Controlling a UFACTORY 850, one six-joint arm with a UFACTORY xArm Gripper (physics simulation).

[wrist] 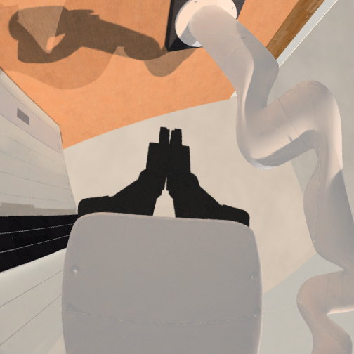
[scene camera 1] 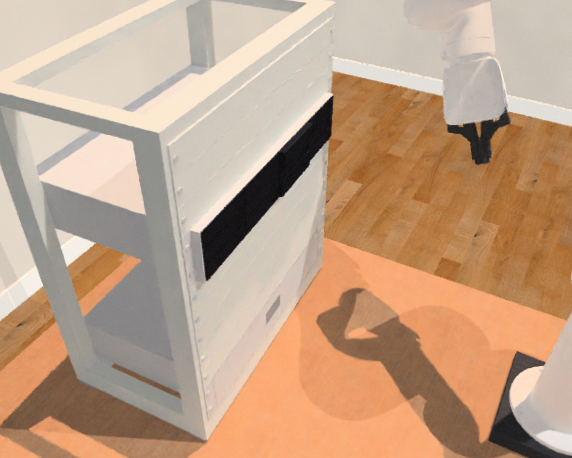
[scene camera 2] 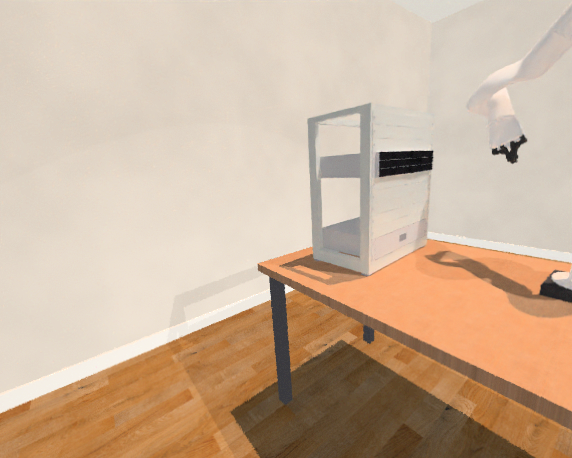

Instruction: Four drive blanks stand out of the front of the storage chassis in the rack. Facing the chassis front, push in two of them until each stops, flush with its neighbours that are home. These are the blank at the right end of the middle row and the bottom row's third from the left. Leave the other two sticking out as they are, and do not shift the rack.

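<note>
The storage chassis (scene camera 1: pixel 240 215) (scene camera 2: pixel 405 164) (wrist: pixel 30 241) is a wide black band of drive blanks in the pale rack (scene camera 1: pixel 155 250) (scene camera 2: pixel 365 200). In scene camera 1, a raised black part (scene camera 1: pixel 296 152) stands out right of the band's middle; its separate blanks are too dark to tell apart. Which blanks at the right end of the middle row and in the bottom row stand out cannot be told. My gripper (scene camera 1: pixel 481 161) (scene camera 2: pixel 513 160) (wrist: pixel 168 140) is shut and empty, pointing down. It hangs well clear of the chassis, off to the right in both scene views.
Pale panels (scene camera 1: pixel 250 300) (scene camera 2: pixel 400 200) (wrist: pixel 30 165) cover the rack front above and below the chassis. A lower unit with a small grey rectangle (scene camera 1: pixel 273 310) (scene camera 2: pixel 402 237) (wrist: pixel 23 116) sits near the bottom. The arm's base (scene camera 1: pixel 505 405) (scene camera 2: pixel 552 289) stands on the orange table (scene camera 1: pixel 350 435) (scene camera 2: pixel 450 320).
</note>
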